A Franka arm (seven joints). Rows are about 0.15 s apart.
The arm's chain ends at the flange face. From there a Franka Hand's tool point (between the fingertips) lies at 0.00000 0.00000 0.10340 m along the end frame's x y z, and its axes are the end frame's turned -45 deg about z.
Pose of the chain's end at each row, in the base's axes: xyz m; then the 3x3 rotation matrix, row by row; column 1 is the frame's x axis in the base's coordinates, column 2 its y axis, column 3 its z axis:
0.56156, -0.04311, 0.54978; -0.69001, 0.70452, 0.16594; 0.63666, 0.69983, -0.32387; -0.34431, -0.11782, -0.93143
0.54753, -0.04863, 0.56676; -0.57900, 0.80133, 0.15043; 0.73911, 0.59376, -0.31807; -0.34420, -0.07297, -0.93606
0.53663, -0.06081, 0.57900; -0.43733, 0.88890, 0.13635; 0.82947, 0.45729, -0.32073; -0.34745, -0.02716, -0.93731
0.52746, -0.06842, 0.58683; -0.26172, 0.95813, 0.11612; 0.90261, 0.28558, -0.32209; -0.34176, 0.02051, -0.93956
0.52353, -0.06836, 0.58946; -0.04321, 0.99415, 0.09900; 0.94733, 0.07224, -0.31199; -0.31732, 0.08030, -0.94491
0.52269, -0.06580, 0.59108; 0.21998, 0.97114, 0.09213; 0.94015, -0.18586, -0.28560; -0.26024, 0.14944, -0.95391
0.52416, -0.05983, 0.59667; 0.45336, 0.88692, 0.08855; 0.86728, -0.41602, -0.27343; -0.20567, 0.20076, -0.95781
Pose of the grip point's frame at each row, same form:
0.57872, -0.07660, 0.45347; -0.98608, 0.01026, 0.16594; -0.04467, 0.94504, -0.32387; -0.16015, -0.32678, -0.93143
0.56308, -0.08152, 0.46997; -0.97604, 0.15721, 0.15043; 0.10278, 0.94248, -0.31807; -0.19179, -0.29498, -0.93606
0.55073, -0.09397, 0.48208; -0.93779, 0.31931, 0.13635; 0.26317, 0.90988, -0.32073; -0.22648, -0.26489, -0.93731
0.53947, -0.10172, 0.48968; -0.86256, 0.49244, 0.11612; 0.43631, 0.84018, -0.32209; -0.25616, -0.22716, -0.93956
0.53377, -0.10062, 0.49176; -0.73352, 0.67242, 0.09900; 0.61878, 0.72094, -0.31199; -0.28116, -0.16760, -0.94491
0.53222, -0.09533, 0.49245; -0.53115, 0.84225, 0.09213; 0.79621, 0.53336, -0.28560; -0.28969, -0.07835, -0.95391
0.53332, -0.08810, 0.49763; -0.30657, 0.94772, 0.08855; 0.90743, 0.31909, -0.27343; -0.28739, -0.00347, -0.95781

